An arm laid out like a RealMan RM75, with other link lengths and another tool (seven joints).
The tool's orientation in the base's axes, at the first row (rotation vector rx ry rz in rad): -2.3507, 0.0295, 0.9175
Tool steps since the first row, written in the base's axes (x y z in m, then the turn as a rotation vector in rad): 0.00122, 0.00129, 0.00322, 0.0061, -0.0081, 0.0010; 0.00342, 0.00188, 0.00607, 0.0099, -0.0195, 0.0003; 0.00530, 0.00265, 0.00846, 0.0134, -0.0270, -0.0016; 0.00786, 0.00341, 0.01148, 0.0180, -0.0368, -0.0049
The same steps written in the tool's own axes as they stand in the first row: -0.00083, -0.00305, -0.00189, 0.0025, 0.0047, -0.0087; -0.00081, -0.00555, -0.00454, 0.0036, 0.0134, -0.0169; -0.00072, -0.00788, -0.00664, 0.0060, 0.0198, -0.0220; -0.00051, -0.01070, -0.00951, 0.0097, 0.0284, -0.0283
